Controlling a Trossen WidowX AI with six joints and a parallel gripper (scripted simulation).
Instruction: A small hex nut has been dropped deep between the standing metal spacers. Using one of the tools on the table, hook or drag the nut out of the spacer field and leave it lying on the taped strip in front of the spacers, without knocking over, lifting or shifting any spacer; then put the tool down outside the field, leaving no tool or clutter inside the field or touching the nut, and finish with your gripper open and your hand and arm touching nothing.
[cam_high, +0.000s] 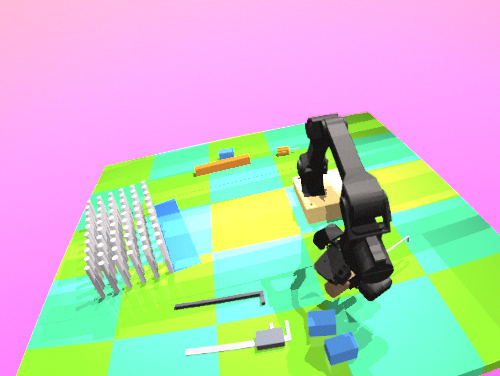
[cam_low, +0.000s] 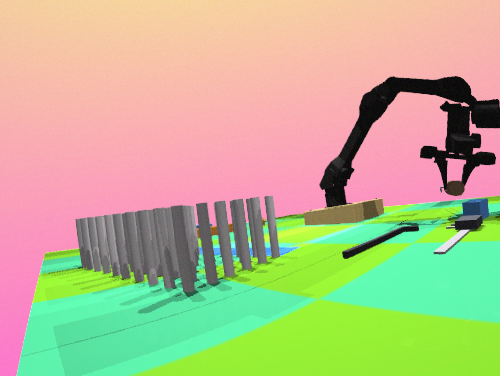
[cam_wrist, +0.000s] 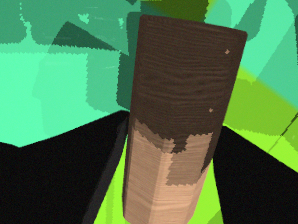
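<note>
The wooden-handled hook tool is 9 cm behind my gripper tip and 6 cm to the right of it. Also, from my gripper tip: blue taped strip (50 cm ahead, 32 cm to the right, 6 cm below); orange bar (39 cm ahead, 70 cm to the right, 5 cm below).
</note>
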